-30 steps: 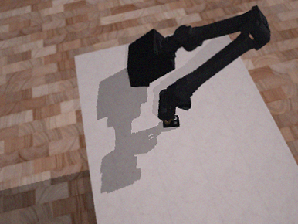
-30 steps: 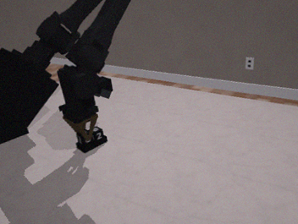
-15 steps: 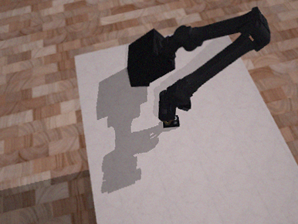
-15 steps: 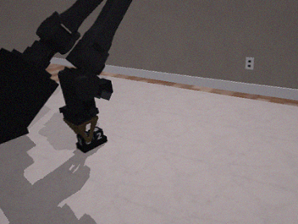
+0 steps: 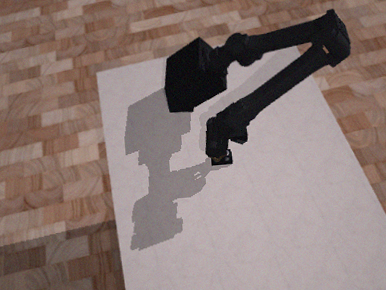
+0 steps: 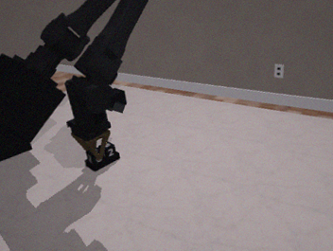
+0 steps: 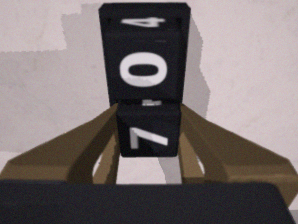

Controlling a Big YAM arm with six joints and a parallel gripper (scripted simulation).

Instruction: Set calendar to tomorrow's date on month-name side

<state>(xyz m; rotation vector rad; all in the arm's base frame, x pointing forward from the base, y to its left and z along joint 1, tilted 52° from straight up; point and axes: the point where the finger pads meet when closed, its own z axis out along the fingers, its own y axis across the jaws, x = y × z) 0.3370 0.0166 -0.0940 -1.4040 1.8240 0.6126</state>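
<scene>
The black digit cube is right at my hand. From my hand the other things lie so: black tray 20 mm to the left, 20 mm below.
</scene>
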